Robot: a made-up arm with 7 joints.
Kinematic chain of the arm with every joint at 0, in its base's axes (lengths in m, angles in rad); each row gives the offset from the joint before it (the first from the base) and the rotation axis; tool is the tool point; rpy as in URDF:
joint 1: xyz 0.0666 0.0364 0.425 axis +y
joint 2: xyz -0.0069 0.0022 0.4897 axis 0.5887 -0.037 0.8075
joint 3: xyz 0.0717 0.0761 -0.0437 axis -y
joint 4: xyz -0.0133 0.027 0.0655 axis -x
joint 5: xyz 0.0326 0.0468 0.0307 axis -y
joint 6: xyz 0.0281 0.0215 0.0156 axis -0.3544 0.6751 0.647
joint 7: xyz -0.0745 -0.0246 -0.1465 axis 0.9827 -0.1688 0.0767
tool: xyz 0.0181 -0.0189 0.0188 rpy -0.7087 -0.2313 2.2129
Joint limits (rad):
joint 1: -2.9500..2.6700
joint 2: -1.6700..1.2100
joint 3: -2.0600..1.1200
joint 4: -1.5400..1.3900
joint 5: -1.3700..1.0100
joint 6: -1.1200..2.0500
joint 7: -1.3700..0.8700
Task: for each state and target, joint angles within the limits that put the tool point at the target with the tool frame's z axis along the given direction. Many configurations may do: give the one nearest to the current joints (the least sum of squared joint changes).
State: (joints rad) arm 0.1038 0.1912 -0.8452 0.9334 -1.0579 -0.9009 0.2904
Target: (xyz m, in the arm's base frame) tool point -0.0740 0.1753 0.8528 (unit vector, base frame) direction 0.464 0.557 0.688
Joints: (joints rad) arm -0.3166 -0.1615 -0.7206 0.6042 -1.2962 -1.0692 -0.3600
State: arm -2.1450 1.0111 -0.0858 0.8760 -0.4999 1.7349 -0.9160
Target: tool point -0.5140 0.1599 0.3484 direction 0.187 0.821 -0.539
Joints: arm -1.8523 0.4189 -0.6803 1.0862 -0.0961 1.3156 -1.1869
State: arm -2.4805 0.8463 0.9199 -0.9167 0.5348 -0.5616 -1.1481
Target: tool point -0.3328 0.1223 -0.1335 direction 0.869 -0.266 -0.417
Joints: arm -2.4197 1.1596 0.9335 -0.5330 1.0100 -0.2152 -1.3700
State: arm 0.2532 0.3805 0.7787 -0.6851 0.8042 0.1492 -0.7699
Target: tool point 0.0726 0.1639 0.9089 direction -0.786 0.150 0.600
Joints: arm -0.0584 0.2983 0.3096 -0.2522 0.4700 0.6840 -1.1390
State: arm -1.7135 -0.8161 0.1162 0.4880 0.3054 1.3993 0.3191
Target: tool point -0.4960 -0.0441 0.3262 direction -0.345 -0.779 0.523
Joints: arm -1.9970 -1.0833 -0.5104 0.2727 -0.0756 1.7298 0.4231
